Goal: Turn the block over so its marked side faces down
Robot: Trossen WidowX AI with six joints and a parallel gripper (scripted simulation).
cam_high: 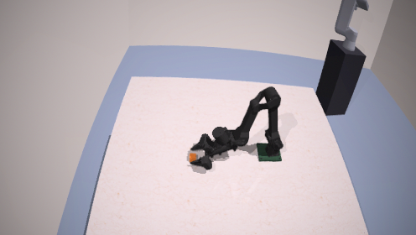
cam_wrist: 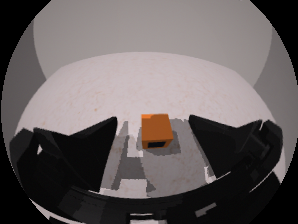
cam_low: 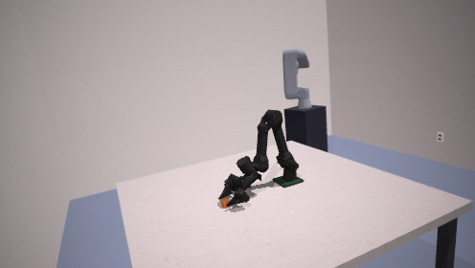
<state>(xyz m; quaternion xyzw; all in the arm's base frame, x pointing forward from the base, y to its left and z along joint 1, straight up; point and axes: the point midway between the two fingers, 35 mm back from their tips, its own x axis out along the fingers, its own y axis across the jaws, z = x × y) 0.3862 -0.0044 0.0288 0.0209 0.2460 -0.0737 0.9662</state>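
The orange block lies 20 mm behind my gripper tip and 10 mm below it.
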